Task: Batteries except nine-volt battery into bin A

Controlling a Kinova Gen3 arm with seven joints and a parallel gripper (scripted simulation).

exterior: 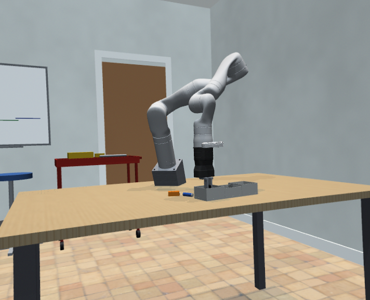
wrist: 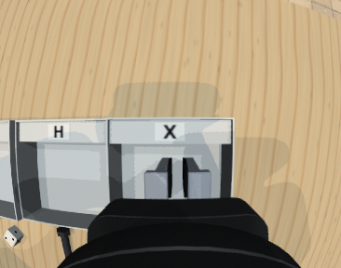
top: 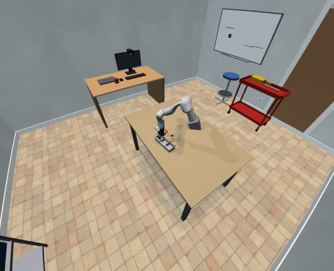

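Right now my hand is 90 mm to the right of the bin row and 10 mm above it. Also, from my hand: black USB stick (150 mm behind, 40 mm to the left, 30 mm below); black bolt (80 mm behind, 110 mm to the left, 30 mm below); blue cylindrical battery (100 mm behind, 30 mm to the right, 30 mm below).
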